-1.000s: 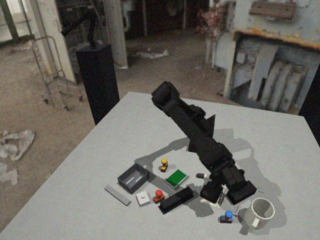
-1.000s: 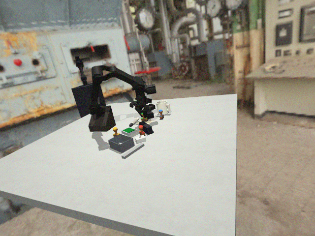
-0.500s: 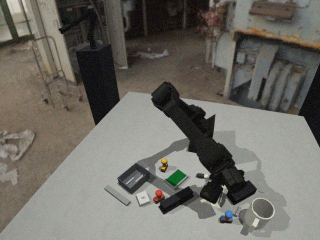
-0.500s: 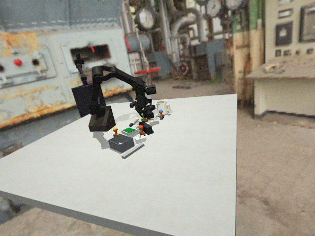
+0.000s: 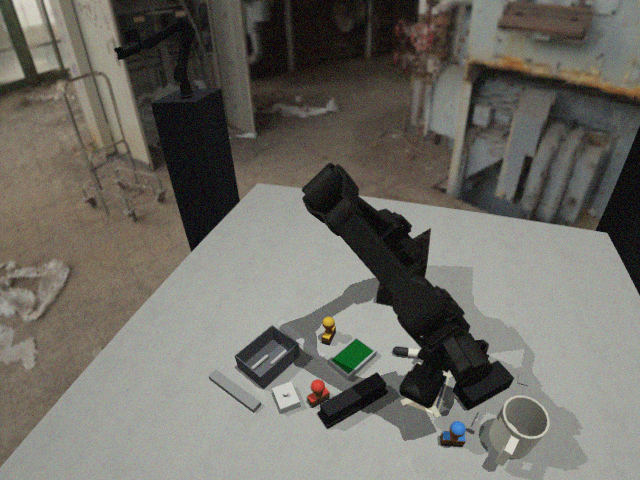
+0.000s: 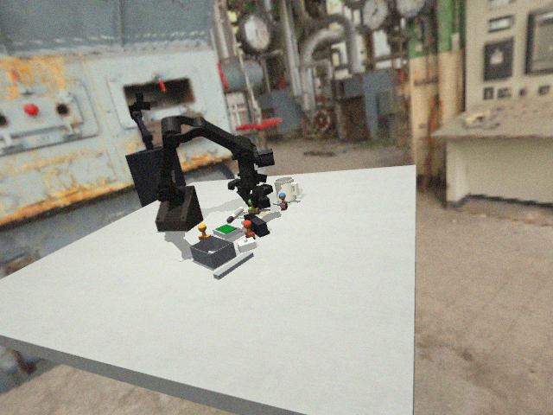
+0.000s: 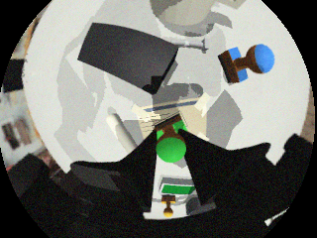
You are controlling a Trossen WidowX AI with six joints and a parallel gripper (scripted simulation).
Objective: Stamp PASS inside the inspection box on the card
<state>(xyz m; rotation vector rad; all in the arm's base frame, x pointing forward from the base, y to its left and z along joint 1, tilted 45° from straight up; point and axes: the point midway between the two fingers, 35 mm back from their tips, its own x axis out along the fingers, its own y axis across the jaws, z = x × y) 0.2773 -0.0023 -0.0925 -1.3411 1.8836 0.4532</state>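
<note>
Now: the green-knobbed stamp 1 cm below my gripper tip. From my gripper tip the other things lie so: cream card: 1 cm ahead, 1 cm to the right, 3 cm below; black box: 1 cm behind, 10 cm to the left, 1 cm below; white marker: 7 cm behind, 4 cm to the right, 2 cm below.
</note>
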